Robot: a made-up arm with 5 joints.
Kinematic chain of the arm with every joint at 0, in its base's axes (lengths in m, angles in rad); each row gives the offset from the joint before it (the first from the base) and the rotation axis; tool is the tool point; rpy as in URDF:
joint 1: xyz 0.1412 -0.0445 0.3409 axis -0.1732 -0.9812 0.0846
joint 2: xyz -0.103 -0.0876 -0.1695 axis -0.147 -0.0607 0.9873
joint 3: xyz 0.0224 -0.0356 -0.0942 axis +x
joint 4: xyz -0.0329 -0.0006 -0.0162 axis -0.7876 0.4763 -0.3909
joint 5: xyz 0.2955 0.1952 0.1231 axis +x
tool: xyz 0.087 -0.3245 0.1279 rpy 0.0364 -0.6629 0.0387
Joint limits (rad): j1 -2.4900..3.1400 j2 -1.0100..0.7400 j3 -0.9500..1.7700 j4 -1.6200..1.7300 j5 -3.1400..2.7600
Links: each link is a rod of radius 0.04 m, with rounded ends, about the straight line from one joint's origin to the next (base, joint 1, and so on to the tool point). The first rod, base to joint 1, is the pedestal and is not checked.
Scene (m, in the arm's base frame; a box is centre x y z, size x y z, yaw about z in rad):
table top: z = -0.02
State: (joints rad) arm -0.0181 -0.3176 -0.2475 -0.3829 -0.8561
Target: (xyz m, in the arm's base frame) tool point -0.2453 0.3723 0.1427
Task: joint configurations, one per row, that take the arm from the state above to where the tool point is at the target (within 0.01 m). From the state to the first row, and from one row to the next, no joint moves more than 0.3 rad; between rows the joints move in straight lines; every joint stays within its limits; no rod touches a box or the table.
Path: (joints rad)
1: 0.0410 -0.0532 -0.4231 -0.4563 -1.0902
2: 0.1002 0.2112 -0.5987 -0.5296 -1.3243
3: 0.1593 0.4756 -0.7744 -0.6030 -1.5585
4: 0.2185 0.7400 -0.9500 -0.6764 -1.7926

